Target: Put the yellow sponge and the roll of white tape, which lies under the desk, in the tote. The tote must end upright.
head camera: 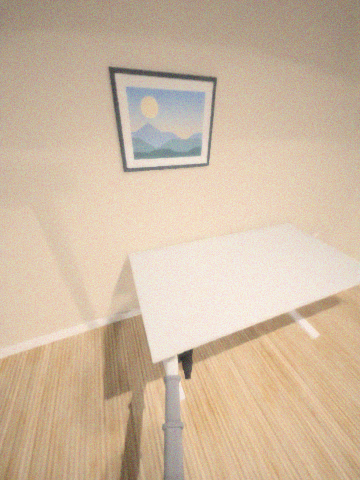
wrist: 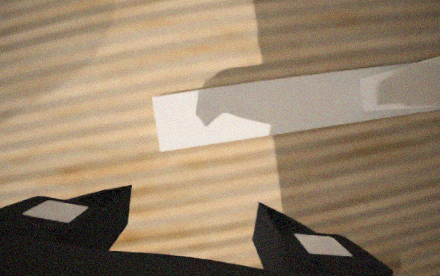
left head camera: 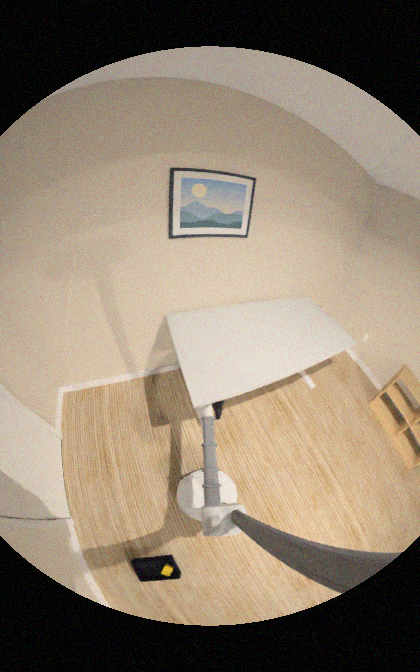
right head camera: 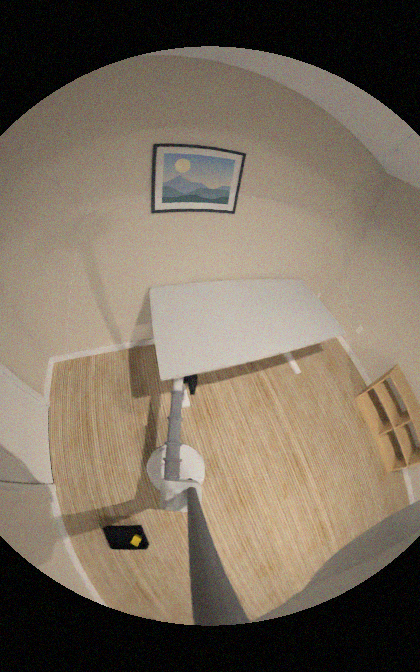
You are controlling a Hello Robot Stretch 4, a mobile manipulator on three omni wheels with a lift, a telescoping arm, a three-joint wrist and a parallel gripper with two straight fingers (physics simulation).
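Places are measured from the robot's base along level axes (x back, y right, z up), in centimetres.
Pixels of known places: gripper, between the fingertips: (wrist: 193, 213).
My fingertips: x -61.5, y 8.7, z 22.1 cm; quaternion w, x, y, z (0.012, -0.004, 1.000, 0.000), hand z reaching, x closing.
Behind a point stands the place of what it marks.
The yellow sponge (left head camera: 167, 570) (right head camera: 136, 540) lies in the black tote (left head camera: 143, 569) (right head camera: 115, 538), which stands upright on the floor at the lower left of both side head views. The roll of white tape does not show in any view. The white desk (head camera: 240, 285) @[z 69.3, x -86.0, y 41.8 cm] (left head camera: 255, 345) (right head camera: 235, 325) stands against the wall. My gripper (wrist: 193, 213) @[z 22.1, x -61.5, y 8.7 cm] is open and empty, above the floor. In the head view a black part of it shows at the desk's near left corner; the desk top hides the rest. In the wrist view a white desk foot (wrist: 175, 120) lies beyond the fingertips, partly in shadow.
The extended arm (head camera: 173, 425) @[z 56.8, x -30.1, y 0.2 cm] (left head camera: 210, 455) (right head camera: 174, 425) reaches from the white round base (left head camera: 187, 495) (right head camera: 157, 467) to the desk's near left corner. A wooden shelf unit (left head camera: 392, 434) (right head camera: 377, 437) stands at the right. A framed picture (head camera: 167, 125) @[z 149.5, x -129.3, y -0.1 cm] hangs above the desk.
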